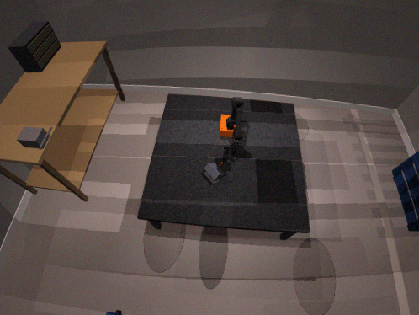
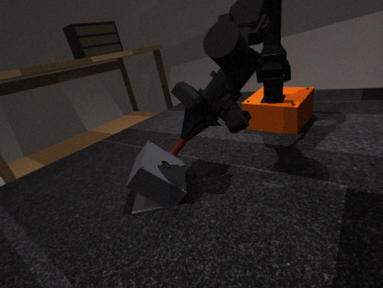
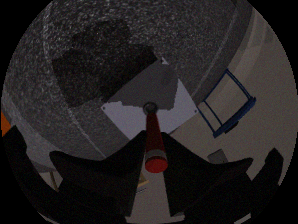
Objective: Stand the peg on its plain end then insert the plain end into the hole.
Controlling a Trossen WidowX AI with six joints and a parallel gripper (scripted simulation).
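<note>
The grey sloped panel lies 7 cm below my gripper tip, 6 cm to the right of it and 4 cm ahead of it. Round my gripper tip: peg (1 cm to the left, 1 cm behind, 1 cm above).
</note>
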